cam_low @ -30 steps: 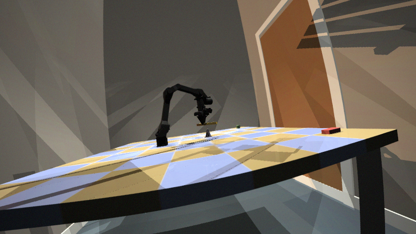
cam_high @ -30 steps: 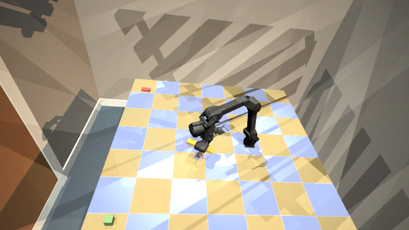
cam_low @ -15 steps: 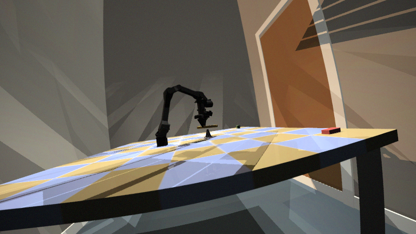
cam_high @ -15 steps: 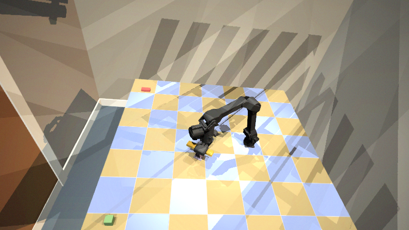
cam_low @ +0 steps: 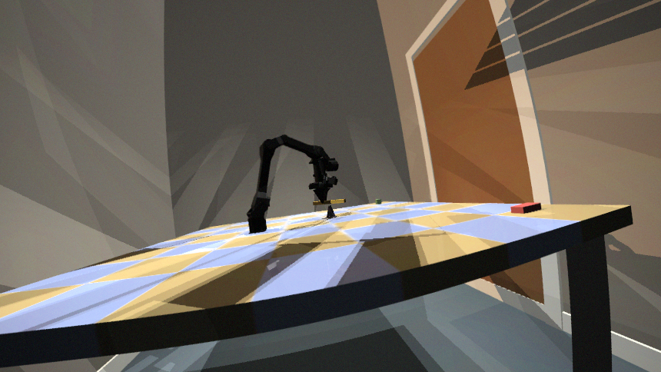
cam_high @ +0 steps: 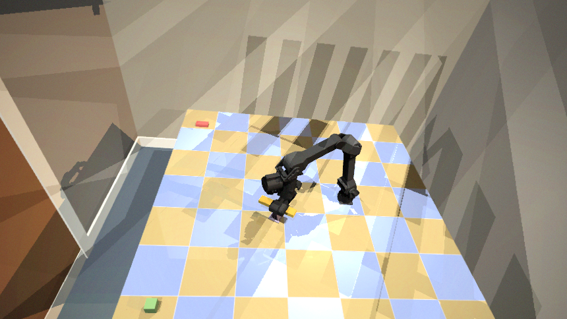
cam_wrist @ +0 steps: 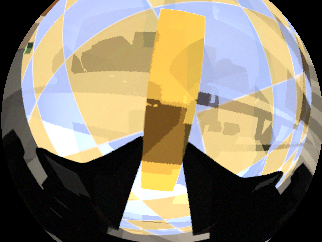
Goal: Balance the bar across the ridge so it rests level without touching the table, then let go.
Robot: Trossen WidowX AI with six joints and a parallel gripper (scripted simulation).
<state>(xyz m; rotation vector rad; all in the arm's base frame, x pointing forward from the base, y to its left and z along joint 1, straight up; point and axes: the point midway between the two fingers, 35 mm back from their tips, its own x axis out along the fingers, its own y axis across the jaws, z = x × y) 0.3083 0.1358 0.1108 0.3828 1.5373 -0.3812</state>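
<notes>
Right now the bar is 20 mm ahead of my gripper tip and 10 mm to the right of it. Also, from my gripper tip: green block: 430 mm ahead, 360 mm to the left, 60 mm below; then red block: 640 mm to the right, 430 mm ahead, 70 mm below.
</notes>
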